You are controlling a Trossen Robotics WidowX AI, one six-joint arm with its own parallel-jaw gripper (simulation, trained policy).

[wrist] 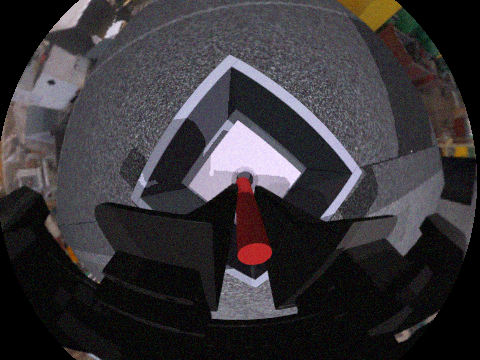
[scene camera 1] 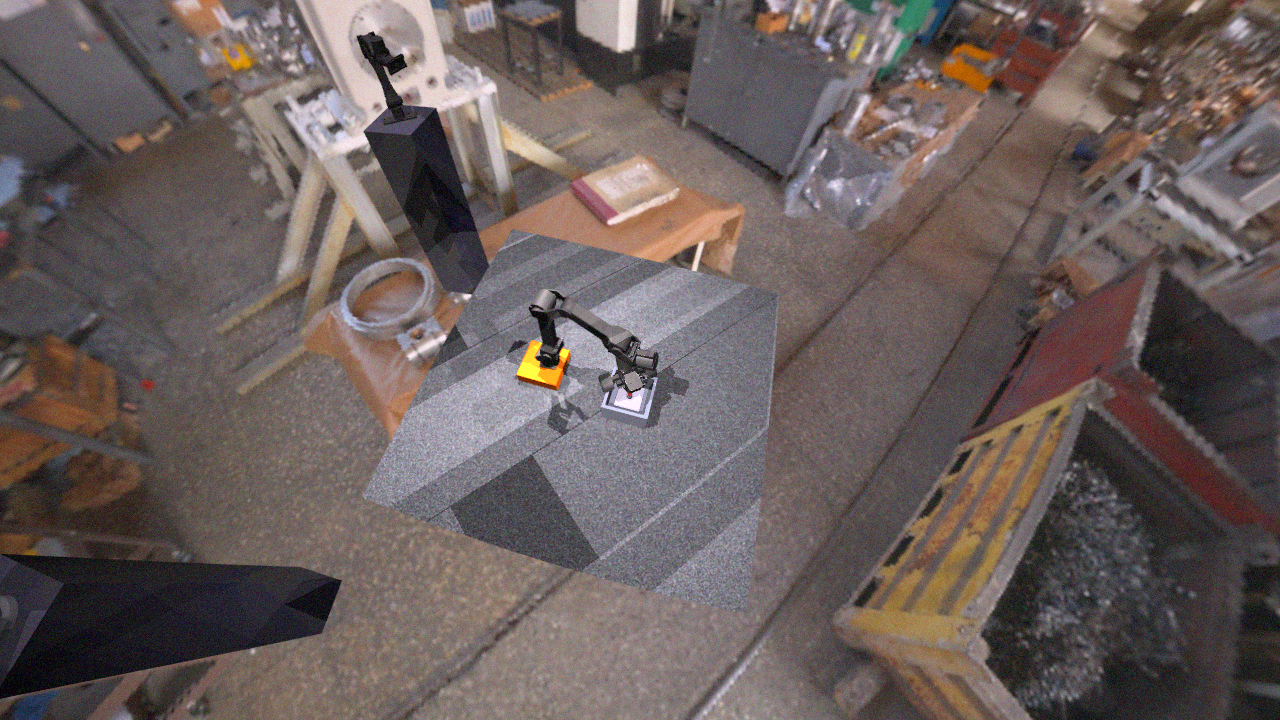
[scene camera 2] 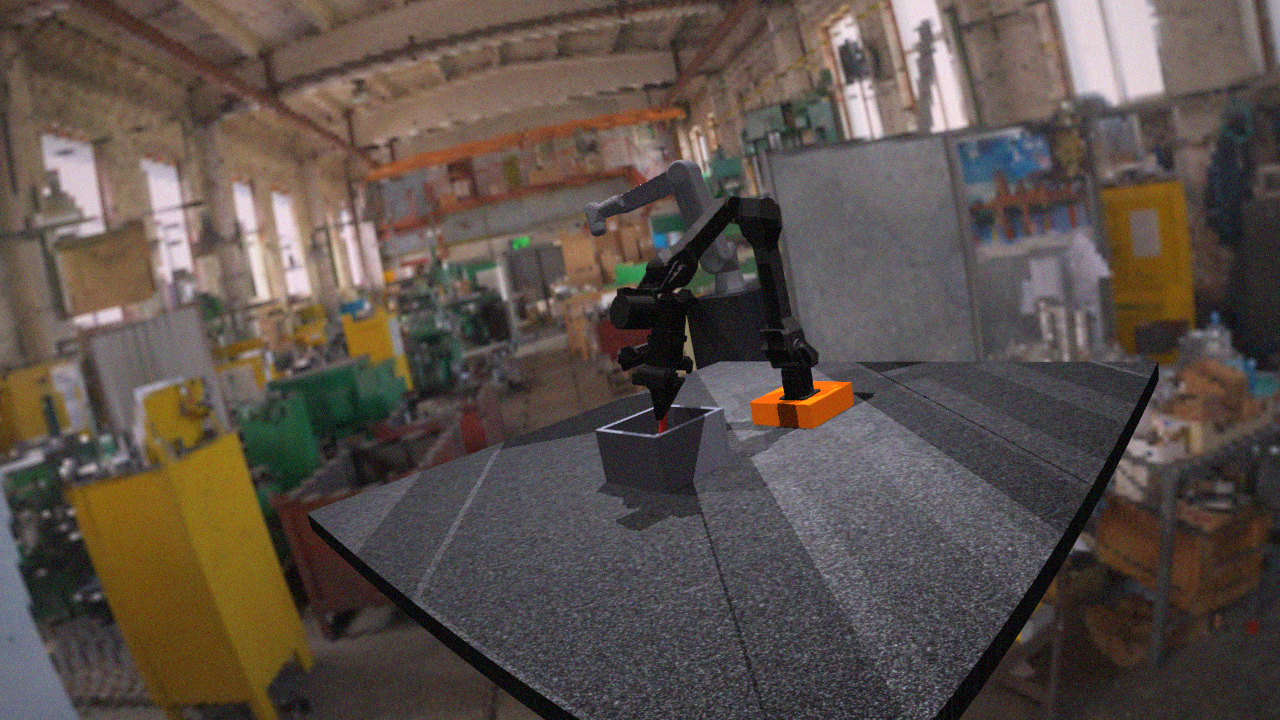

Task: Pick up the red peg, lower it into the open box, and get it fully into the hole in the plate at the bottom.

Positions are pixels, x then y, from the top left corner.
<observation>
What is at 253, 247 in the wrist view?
A red peg.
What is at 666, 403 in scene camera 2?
My gripper.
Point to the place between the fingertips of my gripper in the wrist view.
245, 190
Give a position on a pale plate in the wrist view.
241, 150
</observation>
